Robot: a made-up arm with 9 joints.
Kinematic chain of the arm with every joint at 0, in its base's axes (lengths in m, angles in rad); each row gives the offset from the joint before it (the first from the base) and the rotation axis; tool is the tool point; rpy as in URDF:
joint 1: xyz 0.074 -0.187 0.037 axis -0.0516 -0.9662 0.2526
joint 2: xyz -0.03 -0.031 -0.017 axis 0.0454 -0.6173 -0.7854
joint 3: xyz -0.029 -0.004 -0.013 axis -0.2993 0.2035 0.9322
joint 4: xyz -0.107 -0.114 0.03 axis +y
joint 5: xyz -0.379 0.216 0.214 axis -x
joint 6: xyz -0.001 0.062 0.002 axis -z
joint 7: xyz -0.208 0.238 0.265 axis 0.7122 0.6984 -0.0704
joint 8: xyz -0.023 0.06 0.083 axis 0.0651 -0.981 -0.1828
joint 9: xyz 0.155 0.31 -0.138 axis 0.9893 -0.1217 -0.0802
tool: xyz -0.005 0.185 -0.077 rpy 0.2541 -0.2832 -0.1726
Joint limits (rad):
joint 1: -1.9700..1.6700
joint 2: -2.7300..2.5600
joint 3: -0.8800..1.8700
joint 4: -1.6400..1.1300
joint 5: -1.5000..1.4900
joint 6: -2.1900..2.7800
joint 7: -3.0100..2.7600
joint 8: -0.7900..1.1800
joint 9: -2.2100..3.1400
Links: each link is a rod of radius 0.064 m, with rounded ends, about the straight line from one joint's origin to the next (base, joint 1, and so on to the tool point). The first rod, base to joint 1, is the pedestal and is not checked.
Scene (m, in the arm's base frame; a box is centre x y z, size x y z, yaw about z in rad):
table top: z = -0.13
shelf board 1: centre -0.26 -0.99 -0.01 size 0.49 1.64 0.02 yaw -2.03
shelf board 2: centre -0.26 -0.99 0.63 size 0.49 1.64 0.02 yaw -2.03
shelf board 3: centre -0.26 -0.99 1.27 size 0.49 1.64 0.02 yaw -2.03
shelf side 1: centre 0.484 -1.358 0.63 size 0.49 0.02 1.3 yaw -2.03
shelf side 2: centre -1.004 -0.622 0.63 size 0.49 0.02 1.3 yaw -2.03
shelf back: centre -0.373 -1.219 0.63 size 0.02 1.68 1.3 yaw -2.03
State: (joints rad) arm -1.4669 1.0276 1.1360 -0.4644 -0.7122 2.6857 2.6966 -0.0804 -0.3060
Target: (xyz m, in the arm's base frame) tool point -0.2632 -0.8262 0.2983
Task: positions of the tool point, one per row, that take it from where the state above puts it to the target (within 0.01 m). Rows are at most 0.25 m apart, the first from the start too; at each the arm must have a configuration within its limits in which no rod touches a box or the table.
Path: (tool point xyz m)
1: -0.0872 -0.6269 0.6305
2: -0.1279 -0.5730 0.4509
3: -0.0968 -0.4896 0.2983
4: -0.1770 -0.5979 0.2975
5: -0.2352 -0.7095 0.2981
6: -0.2632 -0.8262 0.2983

